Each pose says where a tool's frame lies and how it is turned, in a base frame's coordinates. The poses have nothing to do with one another.
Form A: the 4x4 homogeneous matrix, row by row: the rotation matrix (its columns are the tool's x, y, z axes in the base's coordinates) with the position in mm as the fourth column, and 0 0 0 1 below. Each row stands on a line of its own.
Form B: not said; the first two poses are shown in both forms.
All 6 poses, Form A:
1:
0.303 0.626 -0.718 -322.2
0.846 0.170 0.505 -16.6
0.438 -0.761 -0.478 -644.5
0 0 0 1
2:
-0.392 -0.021 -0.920 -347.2
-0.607 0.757 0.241 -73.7
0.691 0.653 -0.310 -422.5
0 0 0 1
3:
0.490 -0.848 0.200 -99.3
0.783 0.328 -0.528 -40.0
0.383 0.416 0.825 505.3
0 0 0 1
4:
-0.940 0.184 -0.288 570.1
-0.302 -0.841 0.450 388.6
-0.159 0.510 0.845 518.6
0 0 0 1
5:
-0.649 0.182 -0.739 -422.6
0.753 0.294 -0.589 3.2
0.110 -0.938 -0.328 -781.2
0 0 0 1
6:
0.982 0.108 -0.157 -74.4
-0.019 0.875 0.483 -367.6
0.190 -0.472 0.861 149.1
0 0 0 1
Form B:
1: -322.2 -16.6 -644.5; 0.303 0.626 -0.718; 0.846 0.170 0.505; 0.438 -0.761 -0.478
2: -347.2 -73.7 -422.5; -0.392 -0.021 -0.920; -0.607 0.757 0.241; 0.691 0.653 -0.310
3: -99.3 -40.0 505.3; 0.490 -0.848 0.200; 0.783 0.328 -0.528; 0.383 0.416 0.825
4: 570.1 388.6 518.6; -0.940 0.184 -0.288; -0.302 -0.841 0.450; -0.159 0.510 0.845
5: -422.6 3.2 -781.2; -0.649 0.182 -0.739; 0.753 0.294 -0.589; 0.110 -0.938 -0.328
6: -74.4 -367.6 149.1; 0.982 0.108 -0.157; -0.019 0.875 0.483; 0.190 -0.472 0.861
